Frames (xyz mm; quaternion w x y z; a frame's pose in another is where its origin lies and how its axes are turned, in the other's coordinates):
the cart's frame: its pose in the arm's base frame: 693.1 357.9 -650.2 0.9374 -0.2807 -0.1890 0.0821
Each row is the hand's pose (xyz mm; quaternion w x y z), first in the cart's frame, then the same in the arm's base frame.
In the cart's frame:
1: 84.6 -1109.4 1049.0 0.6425 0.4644 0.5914 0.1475
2: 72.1 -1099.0 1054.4 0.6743 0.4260 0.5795 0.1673
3: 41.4 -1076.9 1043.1 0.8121 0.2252 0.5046 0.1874
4: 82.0 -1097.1 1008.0 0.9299 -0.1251 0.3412 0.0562
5: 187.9 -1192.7 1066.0 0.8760 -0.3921 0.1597 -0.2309
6: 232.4 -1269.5 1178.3 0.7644 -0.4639 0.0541 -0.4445
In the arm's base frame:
1: 403.5 -20.2 802.9 0.8323 0.1786 0.5125 0.1128
2: 389.4 -12.2 797.4 0.8475 0.1309 0.4977 0.1300
3: 364.8 -7.4 766.9 0.9045 -0.0937 0.3906 0.1433
4: 417.0 -31.0 763.6 0.8965 -0.4169 0.1496 0.0096
5: 495.2 -54.0 894.3 0.7603 -0.5829 -0.1129 -0.2635
6: 494.6 -50.5 1037.4 0.6331 -0.5699 -0.2566 -0.4568

